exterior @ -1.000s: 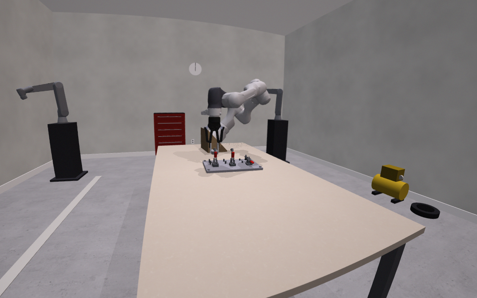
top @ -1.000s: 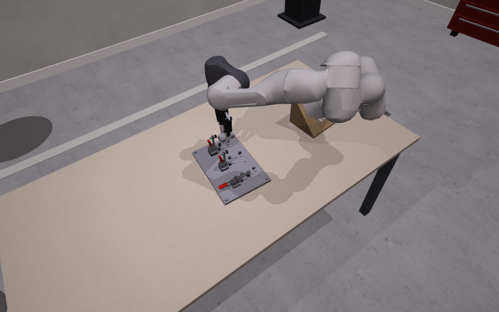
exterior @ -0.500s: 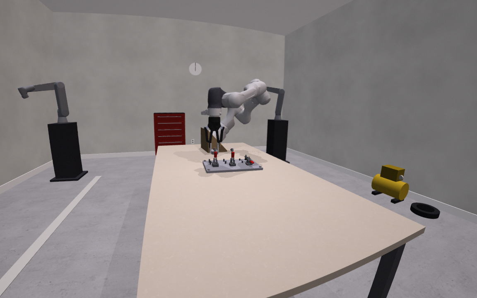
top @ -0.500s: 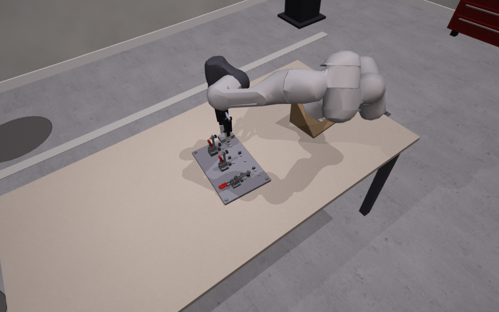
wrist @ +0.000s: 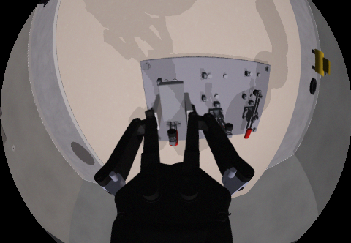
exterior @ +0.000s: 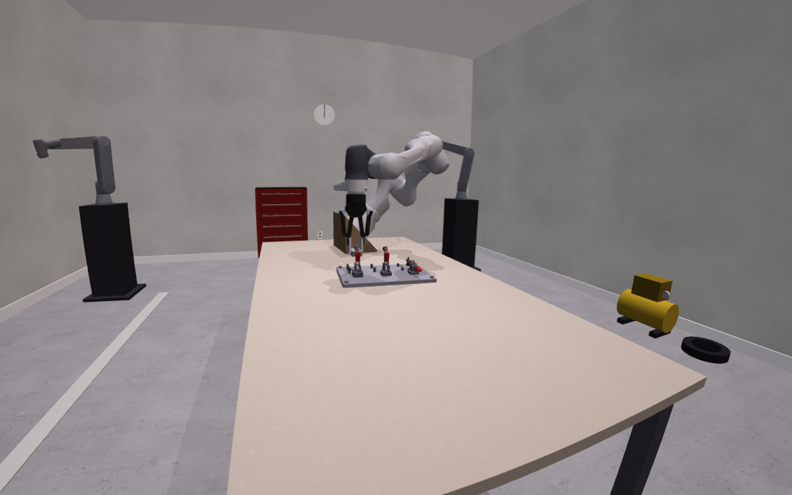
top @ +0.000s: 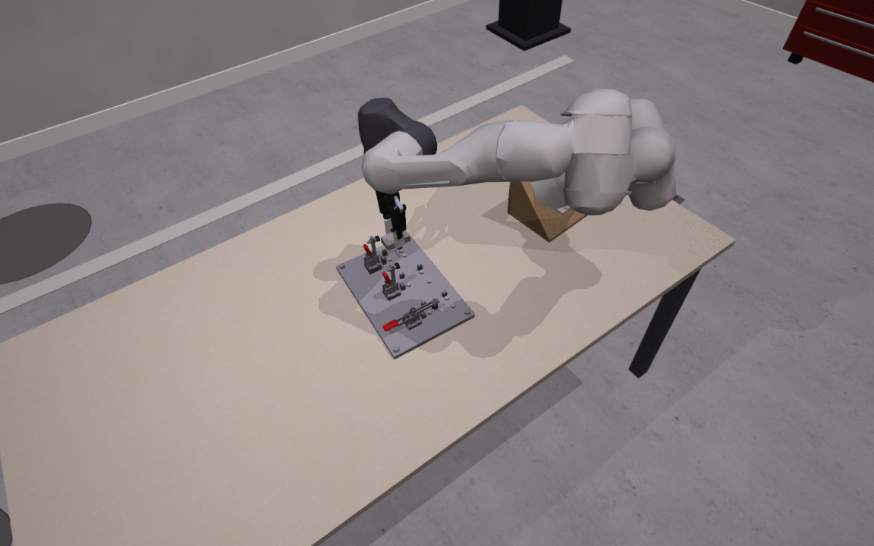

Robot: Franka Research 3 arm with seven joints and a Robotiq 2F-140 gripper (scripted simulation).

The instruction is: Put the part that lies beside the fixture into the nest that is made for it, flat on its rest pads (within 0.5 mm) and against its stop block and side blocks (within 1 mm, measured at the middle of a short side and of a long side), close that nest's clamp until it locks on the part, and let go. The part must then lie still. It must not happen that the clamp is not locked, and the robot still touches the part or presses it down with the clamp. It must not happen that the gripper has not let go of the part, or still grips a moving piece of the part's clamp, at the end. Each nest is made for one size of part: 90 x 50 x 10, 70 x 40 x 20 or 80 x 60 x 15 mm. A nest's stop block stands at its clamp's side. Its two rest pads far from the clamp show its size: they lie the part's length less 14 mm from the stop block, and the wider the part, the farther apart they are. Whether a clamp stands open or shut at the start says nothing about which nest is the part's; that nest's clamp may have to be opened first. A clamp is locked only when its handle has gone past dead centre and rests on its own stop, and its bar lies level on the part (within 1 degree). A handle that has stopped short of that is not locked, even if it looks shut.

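Right now my hand is 30 mm above the part. Round my hand: grey fixture plate: 110 mm below, 100 mm to the left, 50 mm ahead.
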